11 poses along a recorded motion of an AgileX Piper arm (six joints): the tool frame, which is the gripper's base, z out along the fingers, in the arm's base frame.
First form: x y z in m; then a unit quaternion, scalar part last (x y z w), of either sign.
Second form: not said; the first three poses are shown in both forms.
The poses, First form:
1: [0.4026 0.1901 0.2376 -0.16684 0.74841 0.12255 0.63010]
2: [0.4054 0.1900 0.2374 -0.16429 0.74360 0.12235 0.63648]
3: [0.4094 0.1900 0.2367 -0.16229 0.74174 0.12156 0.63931]
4: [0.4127 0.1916 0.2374 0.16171 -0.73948 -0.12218 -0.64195]
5: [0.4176 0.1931 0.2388 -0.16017 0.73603 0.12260 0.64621]
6: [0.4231 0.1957 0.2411 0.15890 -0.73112 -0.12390 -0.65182]
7: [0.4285 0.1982 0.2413 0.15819 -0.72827 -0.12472 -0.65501]
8: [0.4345 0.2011 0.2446 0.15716 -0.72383 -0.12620 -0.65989]
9: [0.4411 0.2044 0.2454 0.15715 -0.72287 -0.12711 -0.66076]
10: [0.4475 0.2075 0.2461 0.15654 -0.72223 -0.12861 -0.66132]
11: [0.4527 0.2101 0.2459 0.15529 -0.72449 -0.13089 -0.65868]
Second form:
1: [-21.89 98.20 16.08 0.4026 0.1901 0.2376]
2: [-21.50 97.32 16.01 0.4054 0.1900 0.2374]
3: [-21.21 96.96 15.89 0.4094 0.1900 0.2367]
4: [-21.12 96.56 15.95 0.4127 0.1916 0.2374]
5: [-20.88 95.95 15.98 0.4176 0.1931 0.2388]
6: [-20.67 95.10 16.12 0.4231 0.1957 0.2411]
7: [-20.55 94.61 16.20 0.4285 0.1982 0.2413]
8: [-20.38 93.85 16.36 0.4345 0.2011 0.2446]
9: [-20.37 93.69 16.47 0.4411 0.2044 0.2454]
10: [-20.28 93.59 16.67 0.4475 0.2075 0.2461]
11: [-20.14 93.98 16.98 0.4527 0.2101 0.2459]
